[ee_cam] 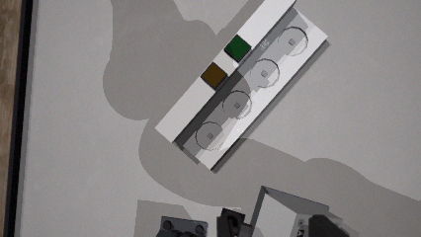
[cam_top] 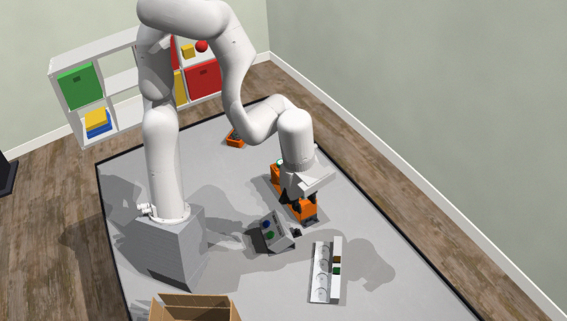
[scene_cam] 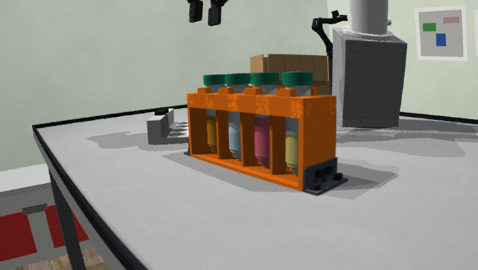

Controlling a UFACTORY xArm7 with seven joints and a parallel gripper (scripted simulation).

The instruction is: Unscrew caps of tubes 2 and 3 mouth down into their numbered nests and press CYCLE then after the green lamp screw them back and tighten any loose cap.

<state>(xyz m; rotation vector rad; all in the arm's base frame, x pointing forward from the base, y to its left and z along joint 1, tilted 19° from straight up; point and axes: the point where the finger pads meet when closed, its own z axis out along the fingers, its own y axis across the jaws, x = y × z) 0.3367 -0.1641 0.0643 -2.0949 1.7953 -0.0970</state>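
Right now my hand is 19 cm to the right of the tube 3 threaded neck, 13 cm above it and 6 cm short of it. Round my hand: cap 4 (13 cm to the left, 13 cm below, 6 cm ahead); then key housing (19 cm below, 9 cm to the left, 7 cm behind); then green ready key (18 cm below, 9 cm behind, 6 cm to the left).
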